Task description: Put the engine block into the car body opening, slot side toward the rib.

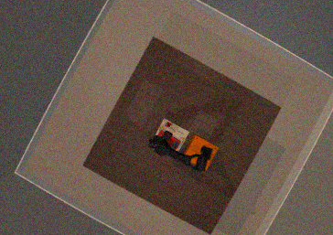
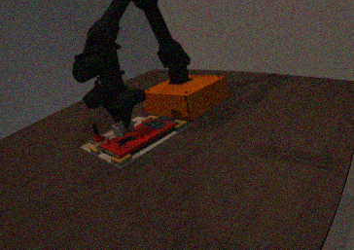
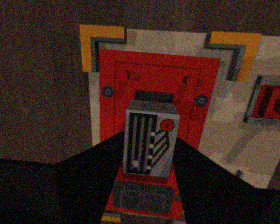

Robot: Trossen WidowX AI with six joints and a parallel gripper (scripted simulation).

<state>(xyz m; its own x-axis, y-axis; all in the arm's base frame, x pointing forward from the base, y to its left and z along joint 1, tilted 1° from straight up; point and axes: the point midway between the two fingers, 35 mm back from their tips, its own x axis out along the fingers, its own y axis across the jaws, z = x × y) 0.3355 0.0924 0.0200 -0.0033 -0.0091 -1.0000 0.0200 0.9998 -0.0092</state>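
The engine block lies 1 cm below my gripper tip. Also, from my gripper tip: upright peg (13 cm to the right, 3 cm below, 2 cm ahead).
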